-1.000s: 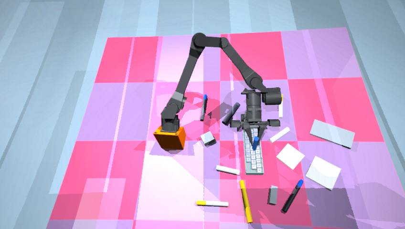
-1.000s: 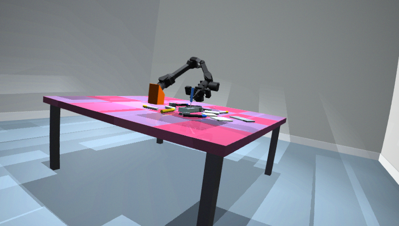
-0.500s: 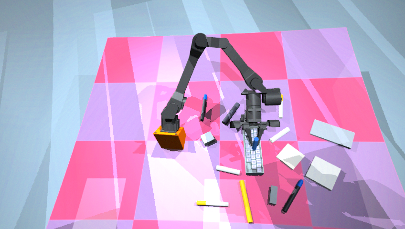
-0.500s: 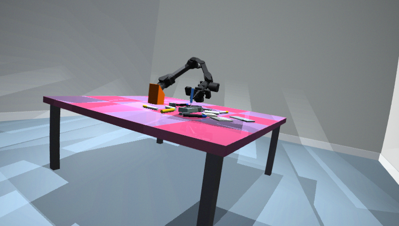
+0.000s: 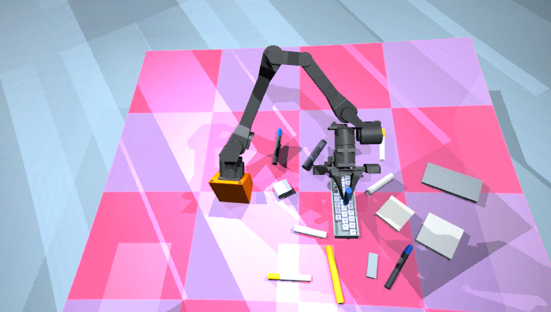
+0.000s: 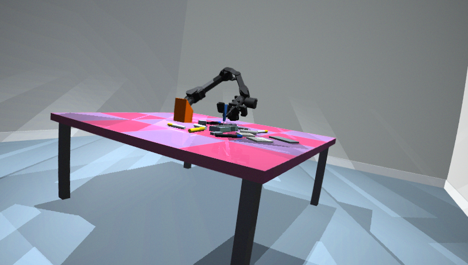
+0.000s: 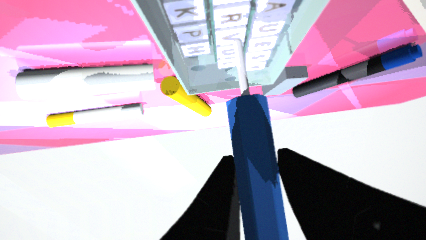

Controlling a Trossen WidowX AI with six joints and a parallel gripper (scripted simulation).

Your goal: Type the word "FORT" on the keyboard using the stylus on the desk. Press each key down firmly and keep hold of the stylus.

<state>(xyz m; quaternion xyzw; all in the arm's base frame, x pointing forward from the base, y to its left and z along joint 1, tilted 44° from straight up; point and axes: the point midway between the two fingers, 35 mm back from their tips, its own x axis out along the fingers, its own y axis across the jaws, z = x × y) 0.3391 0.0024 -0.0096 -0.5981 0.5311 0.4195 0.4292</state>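
My gripper tip is 1 cm above the blue stylus. Also, from my gripper tip: yellow stick 19 cm to the right, 7 cm below, 3 cm behind; grey block 32 cm ahead, 12 cm to the left, 8 cm below.
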